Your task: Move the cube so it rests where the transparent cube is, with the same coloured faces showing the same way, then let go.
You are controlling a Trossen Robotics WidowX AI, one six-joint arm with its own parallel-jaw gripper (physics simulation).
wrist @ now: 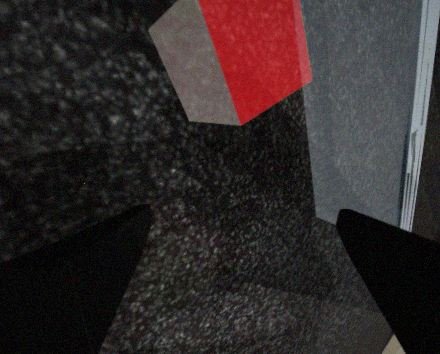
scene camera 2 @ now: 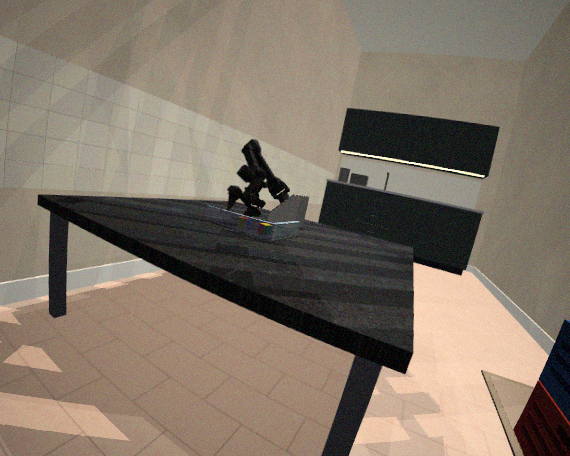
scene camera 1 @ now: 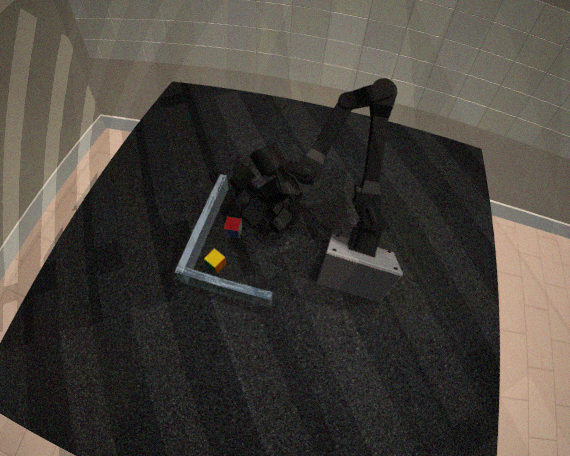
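Seen in the pictures: gripper, fingertip midpoint: [wrist: 244,215]; arm's base, link origin: [scene camera 2: 287,204] [scene camera 1: 362,250].
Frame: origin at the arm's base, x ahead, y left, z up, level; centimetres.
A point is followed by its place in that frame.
A cube with a red top [scene camera 1: 233,223] {x 33.3, y 1.1, z -6.5 cm} [scene camera 2: 243,221] [wrist: 255,50] {x 33.0, y 1.1, z -6.5 cm} lies near the low wall; a blue side shows in scene camera 1 and a pale grey side in the wrist view. Its faces look speckled in the wrist view. A second cube, with a yellow top [scene camera 1: 215,259] {x 33.0, y 12.5, z -6.6 cm} [scene camera 2: 265,229], lies near the wall corner, with orange and green sides. I cannot tell for certain which cube is the transparent one. My gripper [scene camera 1: 268,220] [wrist: 244,215] {x 32.4, y -5.6, z -7.9 cm} is open and empty, beside the red-topped cube and apart from it. In the wrist view that cube is partly cut off at the top edge.
A low, pale translucent L-shaped wall [scene camera 1: 202,225] {x 39.9, y 5.9, z -4.6 cm} [scene camera 2: 287,230] {x 28.0, y 19.1, z -7.5 cm} [wrist: 367,100] {x 40.4, y -1.9, z -6.6 cm} runs along two sides of the cubes. The arm's grey base block [scene camera 1: 350,275] {x 0.8, y 7.1, z -0.6 cm} [scene camera 2: 294,209] {x 4.7, y 7.2, z -1.0 cm} stands on the dark table [scene camera 1: 300,375] {x 3.5, y 30.7, z -10.6 cm} [scene camera 2: 350,290] {x 60.1, y 57.2, z -10.5 cm}. The right fingertip overlaps the wall's end in the wrist view.
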